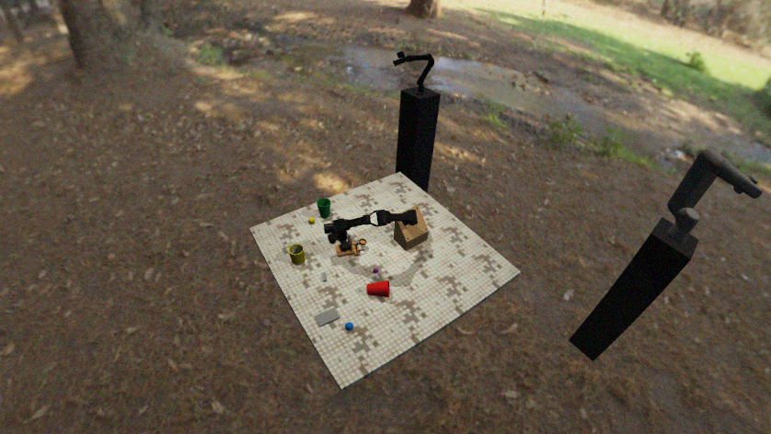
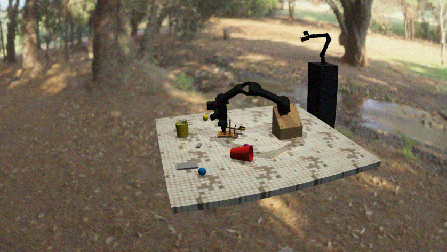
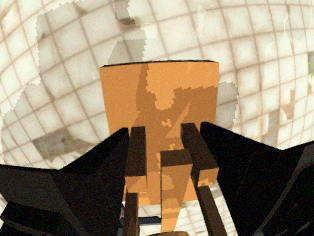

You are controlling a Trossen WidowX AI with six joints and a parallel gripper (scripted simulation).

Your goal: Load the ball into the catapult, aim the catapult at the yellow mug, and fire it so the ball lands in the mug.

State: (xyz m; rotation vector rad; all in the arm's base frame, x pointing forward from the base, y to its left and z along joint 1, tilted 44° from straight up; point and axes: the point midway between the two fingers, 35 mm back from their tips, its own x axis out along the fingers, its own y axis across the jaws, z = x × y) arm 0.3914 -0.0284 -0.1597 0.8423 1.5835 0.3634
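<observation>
Right now my gripper tip is 70 mm past the purple ball, 250 mm to the right of it and 20 mm above it. Round my gripper tip: orange catapult: 60 mm behind, 40 mm to the left, 20 mm above; small grey block: 200 mm ahead, 110 mm to the left, 30 mm below; yellow mug: 270 mm ahead, 100 mm to the right.
</observation>
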